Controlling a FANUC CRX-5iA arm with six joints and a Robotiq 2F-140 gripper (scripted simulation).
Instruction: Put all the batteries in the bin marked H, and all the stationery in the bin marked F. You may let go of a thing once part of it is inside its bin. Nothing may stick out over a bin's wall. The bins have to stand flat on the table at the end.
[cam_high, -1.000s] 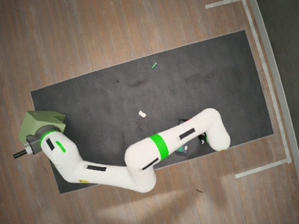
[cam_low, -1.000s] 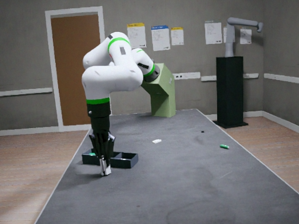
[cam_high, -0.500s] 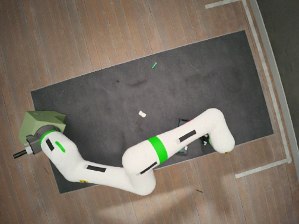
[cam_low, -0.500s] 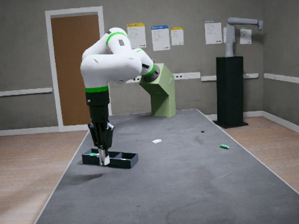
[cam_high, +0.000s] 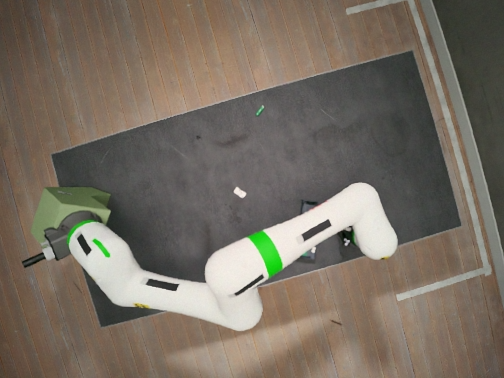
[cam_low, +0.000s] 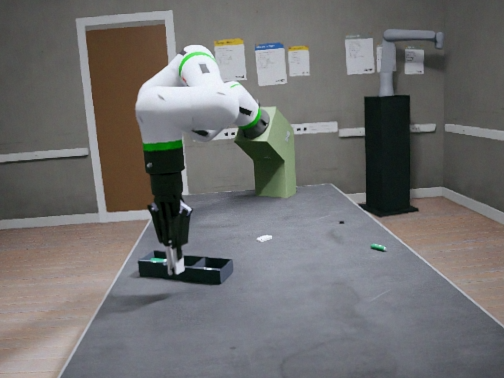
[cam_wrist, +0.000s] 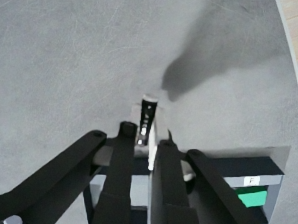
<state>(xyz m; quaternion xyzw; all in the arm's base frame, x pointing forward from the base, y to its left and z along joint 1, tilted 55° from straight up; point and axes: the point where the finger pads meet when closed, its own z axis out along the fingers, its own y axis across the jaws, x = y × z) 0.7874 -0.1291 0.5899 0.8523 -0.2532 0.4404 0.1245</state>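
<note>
Right now the tray is 12 cm behind my hand, 7 cm below it and 3 cm to the left of it. Round my hand: black battery 3 cm below; green-and-white block 18 cm behind, 7 cm below, 2 cm to the right; white eraser-like piece 32 cm to the left, 32 cm behind, 9 cm below.
</note>
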